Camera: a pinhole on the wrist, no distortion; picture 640 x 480 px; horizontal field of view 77.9 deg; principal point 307.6 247.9 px. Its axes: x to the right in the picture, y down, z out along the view. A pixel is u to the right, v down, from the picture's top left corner.
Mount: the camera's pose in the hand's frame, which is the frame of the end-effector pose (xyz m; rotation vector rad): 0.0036 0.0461 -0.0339 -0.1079 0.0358 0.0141
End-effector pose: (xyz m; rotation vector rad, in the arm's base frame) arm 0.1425 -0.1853 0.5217 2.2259 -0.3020 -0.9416
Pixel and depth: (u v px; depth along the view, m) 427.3 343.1 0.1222
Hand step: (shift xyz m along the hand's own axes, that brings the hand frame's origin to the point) 0.0443 0.0889 0.0830
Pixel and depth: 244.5 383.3 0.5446
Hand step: -0.0671 0.2890 0.4903
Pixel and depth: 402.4 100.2 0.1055
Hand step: 0.0332 0.0187 0.0742
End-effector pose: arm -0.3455 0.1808 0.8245 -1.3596 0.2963 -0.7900
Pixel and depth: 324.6 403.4 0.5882
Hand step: 0.0457 0.3396 0.5248
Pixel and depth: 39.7 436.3 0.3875
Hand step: -0.2478 0.2681 0.3409
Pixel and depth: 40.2 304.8 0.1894
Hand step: -0.1181 0.0920 0.1560
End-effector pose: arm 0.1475 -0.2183 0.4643 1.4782 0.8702 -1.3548
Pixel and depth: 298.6 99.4 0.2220
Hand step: 0.0077 -0.0128 0.1958
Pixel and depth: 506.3 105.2 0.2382
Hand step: 0.1328 -0.0121 0.2076
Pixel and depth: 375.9 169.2 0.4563
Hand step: 0.0997 0.0061 0.4263
